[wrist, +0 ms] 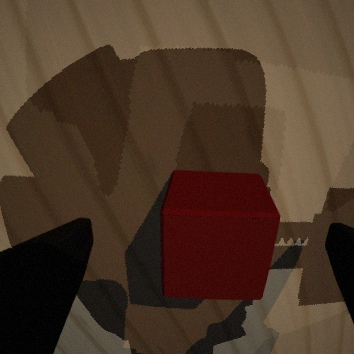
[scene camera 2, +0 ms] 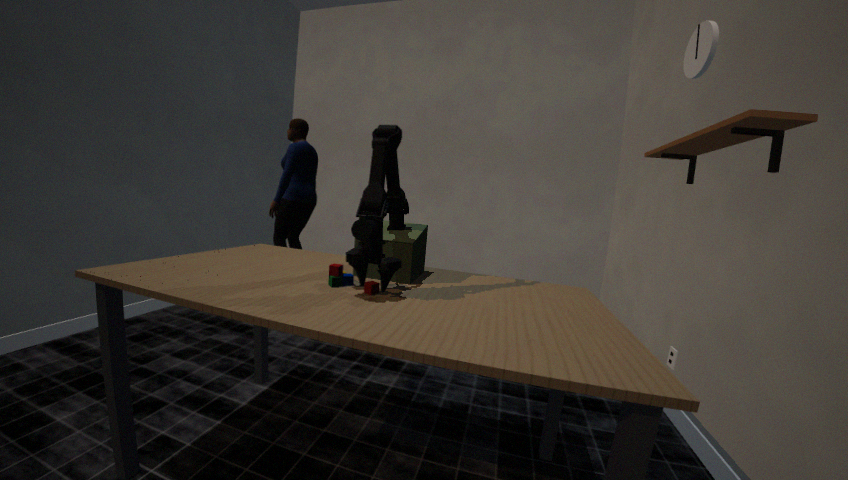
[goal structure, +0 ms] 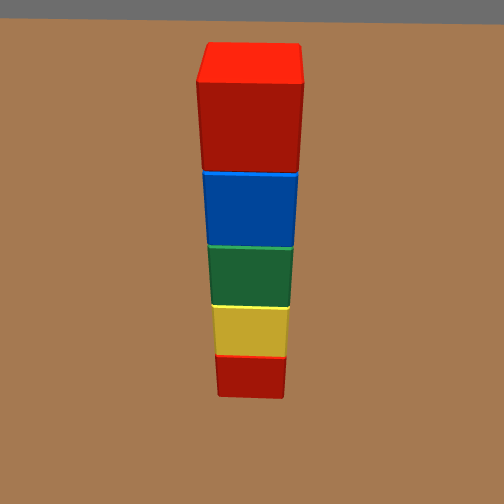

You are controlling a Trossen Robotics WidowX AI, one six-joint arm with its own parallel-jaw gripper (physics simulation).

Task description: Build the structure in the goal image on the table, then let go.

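Places are measured from the arm's base along level axes (x back, y left, z down), in millimetres.
Pixels of known places: gripper, fingertip midpoint: [wrist: 214, 234] [scene camera 2: 372, 288]; arm's base, link origin: [scene camera 2: 396, 227].
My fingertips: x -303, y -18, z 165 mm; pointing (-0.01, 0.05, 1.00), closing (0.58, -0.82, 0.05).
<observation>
Ahead of a thing's pixels: the offset from my fingertips to its top centre. Level surfaces: height alone.
A red cube @[dz -19, dx -2, dy -2 mm] [scene camera 2: 371, 287] [wrist: 219, 250] sits on the wooden table @[dz +14 mm] [scene camera 2: 476, 327] between the spread fingers of my gripper [scene camera 2: 373, 286] [wrist: 214, 234]. The gripper is open, with a gap between the cube and each finger in the wrist view. Left of the gripper in the scene view, a second red cube @[dz -52, dx +44, dy -129 mm] [scene camera 2: 335, 270] rests on top of a green cube @[dz -19, dx +35, dy -128 mm] [scene camera 2: 335, 281]. A blue cube @[dz -19, dx +62, dy -97 mm] [scene camera 2: 347, 278] lies on the table right beside the green one.
The arm stands on a green box [scene camera 2: 418, 255] behind the cubes. The small stack is close to the left finger in the scene view. A person [scene camera 2: 298, 172] stands behind the table. A wall shelf [scene camera 2: 731, 130] and a clock [scene camera 2: 702, 49] are at the right.
</observation>
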